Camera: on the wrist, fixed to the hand. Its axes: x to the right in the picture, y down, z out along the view.
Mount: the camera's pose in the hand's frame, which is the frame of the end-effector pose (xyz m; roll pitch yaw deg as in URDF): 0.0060 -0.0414 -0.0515 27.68 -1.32 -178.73
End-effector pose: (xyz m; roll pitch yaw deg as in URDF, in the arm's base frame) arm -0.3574 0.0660 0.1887 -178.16 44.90 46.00
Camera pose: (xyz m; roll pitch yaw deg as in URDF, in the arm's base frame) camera -0.3571 0.1235 0.2219 -152.88 -43.61 -135.81
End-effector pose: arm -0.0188 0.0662 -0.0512 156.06 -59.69 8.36
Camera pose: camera -0.0502 0.1210 -0.0307 -129.50 61.41 -172.95
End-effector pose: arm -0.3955 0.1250 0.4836 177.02 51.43 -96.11
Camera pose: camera -0.3562 0.0783 0.5096 -147.88 -50.03 82.02
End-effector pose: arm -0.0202 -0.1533 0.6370 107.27 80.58 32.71
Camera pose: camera -0.0727 -0.1140 0.6271 -84.11 -78.94 -142.68
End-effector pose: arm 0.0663 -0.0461 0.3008 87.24 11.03 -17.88
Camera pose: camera 0.0791 0.0017 0.2566 -59.80 -9.82 163.52
